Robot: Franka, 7 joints.
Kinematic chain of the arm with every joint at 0, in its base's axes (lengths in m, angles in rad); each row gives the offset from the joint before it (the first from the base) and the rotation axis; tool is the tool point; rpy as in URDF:
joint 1: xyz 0 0 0.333 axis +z
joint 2: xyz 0 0 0 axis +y
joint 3: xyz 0 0 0.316 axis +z
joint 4: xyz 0.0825 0 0 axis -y
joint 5: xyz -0.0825 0 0.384 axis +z
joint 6: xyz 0 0 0 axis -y
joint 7: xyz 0.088 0 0 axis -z
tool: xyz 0 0 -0.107 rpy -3.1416 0 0
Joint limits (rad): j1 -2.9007..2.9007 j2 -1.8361..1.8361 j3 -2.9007..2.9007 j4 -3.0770..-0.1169 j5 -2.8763..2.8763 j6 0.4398..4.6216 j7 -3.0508..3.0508
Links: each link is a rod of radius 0.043 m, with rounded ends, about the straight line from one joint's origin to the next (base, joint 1, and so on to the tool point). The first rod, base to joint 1, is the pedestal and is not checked.
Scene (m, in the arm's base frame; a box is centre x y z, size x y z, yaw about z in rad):
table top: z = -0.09
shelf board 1: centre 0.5 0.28 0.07 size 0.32 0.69 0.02 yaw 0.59
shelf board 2: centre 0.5 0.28 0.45 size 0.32 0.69 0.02 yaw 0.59
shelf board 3: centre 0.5 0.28 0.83 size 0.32 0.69 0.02 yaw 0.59
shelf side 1: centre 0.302 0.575 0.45 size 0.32 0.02 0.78 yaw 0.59
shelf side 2: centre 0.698 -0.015 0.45 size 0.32 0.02 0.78 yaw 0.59
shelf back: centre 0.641 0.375 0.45 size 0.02 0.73 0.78 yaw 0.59
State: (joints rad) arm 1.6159 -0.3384 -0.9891 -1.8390 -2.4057 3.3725 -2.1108
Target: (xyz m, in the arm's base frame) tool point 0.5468 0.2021 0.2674
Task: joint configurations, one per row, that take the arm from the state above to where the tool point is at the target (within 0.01 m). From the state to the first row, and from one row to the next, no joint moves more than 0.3 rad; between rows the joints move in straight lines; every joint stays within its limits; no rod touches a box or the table.
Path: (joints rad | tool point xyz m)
1: 1.5554 -0.6350 -0.8526 -2.0476 -2.4388 3.6069 -2.1108 | 0.3014 0.2323 0.6335
2: 1.4950 -0.9316 -0.7160 -2.2563 -2.4720 3.8412 -2.1108 | 0.2009 0.1605 0.6327
3: 1.5275 -0.9350 -1.0124 -2.3269 -2.5080 3.7918 -2.1108 | 0.2752 0.1346 0.5509
4: 1.5601 -0.9384 -1.3089 -2.3976 -2.5440 3.7424 -2.1108 | 0.3183 0.1036 0.4561
5: 1.5927 -0.9418 -1.6053 -2.4683 -2.5800 3.6931 -2.1108 | 0.3285 0.0716 0.3584
6: 1.6253 -0.9451 -1.9017 -2.5390 -2.6161 3.6437 -2.1108 | 0.3081 0.0423 0.2674
7: 1.8554 -0.9786 -1.9169 -2.3404 -2.5703 3.4180 -2.1108 | 0.3952 0.0828 0.2581
8: 2.0854 -1.0121 -1.9320 -2.1419 -2.5245 3.1923 -2.1108 | 0.4767 0.1368 0.2584
9: 2.3155 -1.0456 -1.9472 -1.9434 -2.4787 2.9666 -2.1108 | 0.5468 0.2021 0.2674

